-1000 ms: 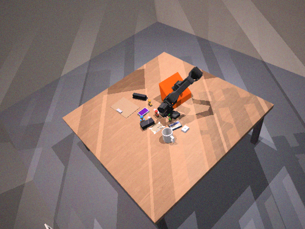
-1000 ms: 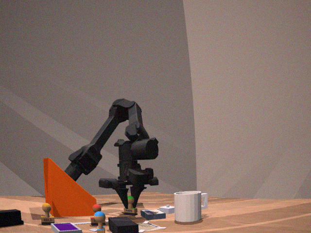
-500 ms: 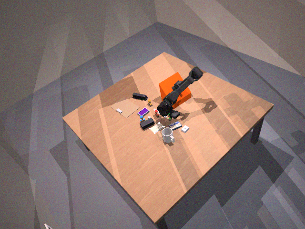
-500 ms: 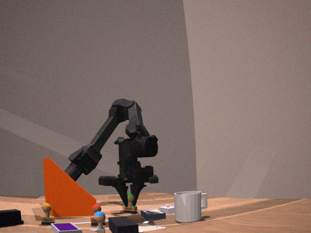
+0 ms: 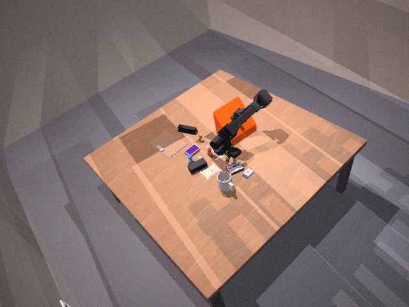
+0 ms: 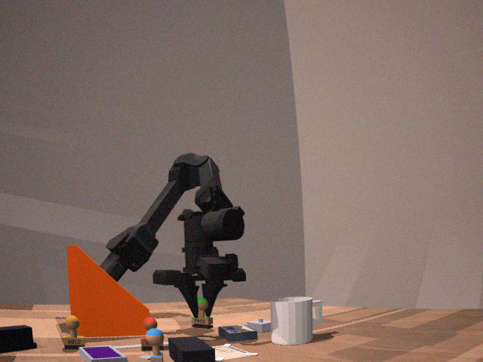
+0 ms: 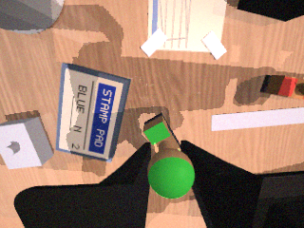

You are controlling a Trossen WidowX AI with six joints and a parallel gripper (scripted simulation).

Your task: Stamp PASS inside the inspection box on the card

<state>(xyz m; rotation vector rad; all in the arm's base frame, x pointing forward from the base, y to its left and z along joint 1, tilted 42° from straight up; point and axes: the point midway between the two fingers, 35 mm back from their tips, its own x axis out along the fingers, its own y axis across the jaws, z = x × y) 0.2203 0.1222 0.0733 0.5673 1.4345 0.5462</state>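
Right now my gripper tip is 9 cm short of the ink pad, 24 cm to the left of it and 5 cm above it. From my gripper tip the other things lie so: red-knob stamp: 4 cm ahead, 13 cm to the right, 3 cm below; then blue tin: 2 cm ahead, 7 cm to the left, 4 cm below; then green stamp: right at my gripper tip.
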